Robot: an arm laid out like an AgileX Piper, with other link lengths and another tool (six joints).
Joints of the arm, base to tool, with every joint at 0 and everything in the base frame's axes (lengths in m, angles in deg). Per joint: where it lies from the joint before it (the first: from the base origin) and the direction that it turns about. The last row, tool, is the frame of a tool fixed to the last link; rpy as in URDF.
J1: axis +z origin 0 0 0.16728
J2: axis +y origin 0 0 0
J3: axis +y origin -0.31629 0 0.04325
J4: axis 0.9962 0 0.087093 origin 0.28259 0 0.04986
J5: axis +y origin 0 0 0
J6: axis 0.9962 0 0.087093 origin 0.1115 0 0.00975
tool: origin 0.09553 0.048 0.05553 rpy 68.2 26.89 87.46
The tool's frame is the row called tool.
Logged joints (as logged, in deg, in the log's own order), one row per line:
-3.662, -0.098, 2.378, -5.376, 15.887, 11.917
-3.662, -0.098, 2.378, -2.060, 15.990, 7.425
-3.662, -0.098, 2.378, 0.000, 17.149, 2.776
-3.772, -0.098, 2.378, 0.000, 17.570, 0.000
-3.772, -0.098, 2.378, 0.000, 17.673, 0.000
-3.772, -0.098, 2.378, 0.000, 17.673, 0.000
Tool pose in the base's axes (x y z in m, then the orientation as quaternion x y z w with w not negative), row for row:
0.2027, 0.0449, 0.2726, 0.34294, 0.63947, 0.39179, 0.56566
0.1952, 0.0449, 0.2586, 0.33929, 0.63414, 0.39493, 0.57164
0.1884, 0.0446, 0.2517, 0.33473, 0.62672, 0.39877, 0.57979
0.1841, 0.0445, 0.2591, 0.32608, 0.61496, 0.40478, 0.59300
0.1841, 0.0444, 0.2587, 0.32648, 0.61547, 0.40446, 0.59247
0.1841, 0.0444, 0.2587, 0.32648, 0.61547, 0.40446, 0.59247
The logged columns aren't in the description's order. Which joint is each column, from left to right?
Columns, left to right: J4, J1, J6, J3, J5, J2.
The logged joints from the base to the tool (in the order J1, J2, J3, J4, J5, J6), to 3 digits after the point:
-0.098, 11.917, -5.376, -3.662, 15.887, 2.378
-0.098, 7.425, -2.060, -3.662, 15.990, 2.378
-0.098, 2.776, 0.000, -3.662, 17.149, 2.378
-0.098, 0.000, 0.000, -3.772, 17.570, 2.378
-0.098, 0.000, 0.000, -3.772, 17.673, 2.378
-0.098, 0.000, 0.000, -3.772, 17.673, 2.378

